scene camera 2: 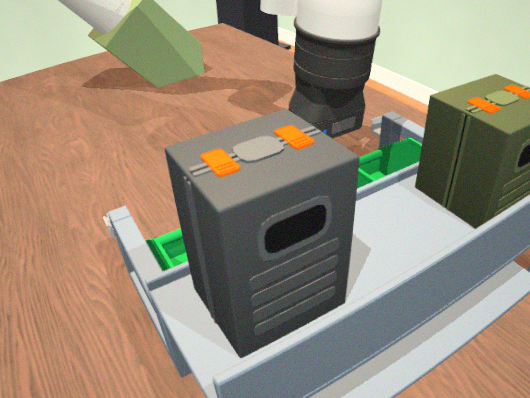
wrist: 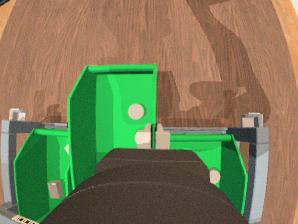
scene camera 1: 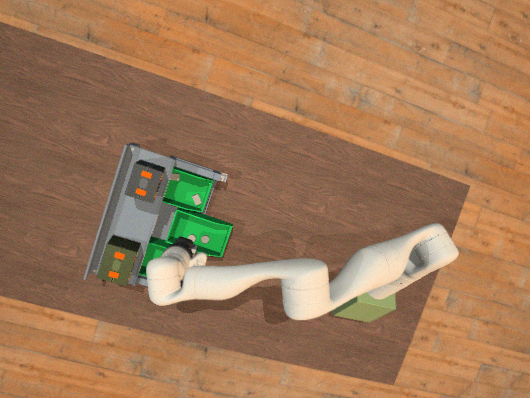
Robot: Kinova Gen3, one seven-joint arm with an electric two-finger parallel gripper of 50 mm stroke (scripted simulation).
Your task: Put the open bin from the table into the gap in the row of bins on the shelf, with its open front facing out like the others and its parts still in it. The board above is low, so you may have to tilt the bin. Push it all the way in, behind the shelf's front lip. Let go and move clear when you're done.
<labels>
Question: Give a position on a green bin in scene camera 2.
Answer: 386, 160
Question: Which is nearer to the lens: the green bin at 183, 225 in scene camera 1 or the grey box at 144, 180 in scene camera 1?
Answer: The grey box.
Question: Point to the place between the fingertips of my gripper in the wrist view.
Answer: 153, 132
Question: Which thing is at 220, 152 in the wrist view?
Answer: A green bin.
</labels>
